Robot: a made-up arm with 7 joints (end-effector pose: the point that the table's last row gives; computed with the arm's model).
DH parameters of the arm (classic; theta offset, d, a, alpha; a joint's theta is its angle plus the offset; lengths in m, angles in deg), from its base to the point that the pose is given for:
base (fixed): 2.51 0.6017 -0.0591 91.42
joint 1: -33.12 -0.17 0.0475 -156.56
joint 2: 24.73 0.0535 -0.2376 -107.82
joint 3: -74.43 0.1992 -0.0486 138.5
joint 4: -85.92 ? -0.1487 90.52
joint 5: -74.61 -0.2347 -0.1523 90
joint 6: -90 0.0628 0.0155 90
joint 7: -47.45 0 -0.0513 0
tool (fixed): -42.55 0.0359 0 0
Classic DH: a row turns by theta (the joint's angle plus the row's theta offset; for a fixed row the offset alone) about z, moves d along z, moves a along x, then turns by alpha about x.
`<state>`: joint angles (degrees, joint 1 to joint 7).
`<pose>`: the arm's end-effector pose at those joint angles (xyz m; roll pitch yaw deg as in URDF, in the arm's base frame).
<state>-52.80 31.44 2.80 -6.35 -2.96 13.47 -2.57</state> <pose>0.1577 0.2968 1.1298 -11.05 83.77 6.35</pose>
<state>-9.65 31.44 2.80 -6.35 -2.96 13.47 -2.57</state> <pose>-0.2601 0.2781 1.1460 -14.00 40.64 2.42</pose>
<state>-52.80 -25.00 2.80 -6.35 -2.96 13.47 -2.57</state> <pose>-0.3435 0.4945 1.0131 -35.17 27.99 -19.42</pose>
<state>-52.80 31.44 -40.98 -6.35 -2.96 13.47 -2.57</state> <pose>0.2120 0.0373 1.1369 88.01 62.72 70.65</pose>
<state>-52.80 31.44 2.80 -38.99 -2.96 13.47 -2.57</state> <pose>0.1275 0.4234 0.9702 -94.52 57.42 -71.36</pose>
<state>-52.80 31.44 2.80 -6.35 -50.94 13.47 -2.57</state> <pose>0.1868 0.3073 0.9562 165.19 48.30 -175.12</pose>
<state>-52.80 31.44 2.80 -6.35 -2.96 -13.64 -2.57</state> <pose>0.1508 0.2795 1.1282 16.62 84.97 6.94</pose>
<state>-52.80 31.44 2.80 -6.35 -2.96 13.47 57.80</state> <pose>0.1675 0.2828 1.0811 82.89 30.63 103.83</pose>
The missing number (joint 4, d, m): -0.0276
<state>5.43 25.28 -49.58 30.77 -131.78 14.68 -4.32</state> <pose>-0.3727 0.1887 0.9125 78.84 42.49 175.83</pose>
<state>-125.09 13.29 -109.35 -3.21 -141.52 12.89 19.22</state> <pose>0.3514 0.2109 0.6760 -113.01 -57.59 -7.50</pose>
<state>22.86 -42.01 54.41 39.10 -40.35 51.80 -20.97</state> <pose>-0.3033 0.6047 0.3653 -67.37 -27.59 -44.34</pose>
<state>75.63 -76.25 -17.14 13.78 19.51 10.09 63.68</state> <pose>0.3097 0.4510 0.1385 -172.22 -19.36 102.80</pose>
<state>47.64 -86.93 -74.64 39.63 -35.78 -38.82 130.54</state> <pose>0.0493 0.1626 0.1345 41.59 53.05 -121.44</pose>
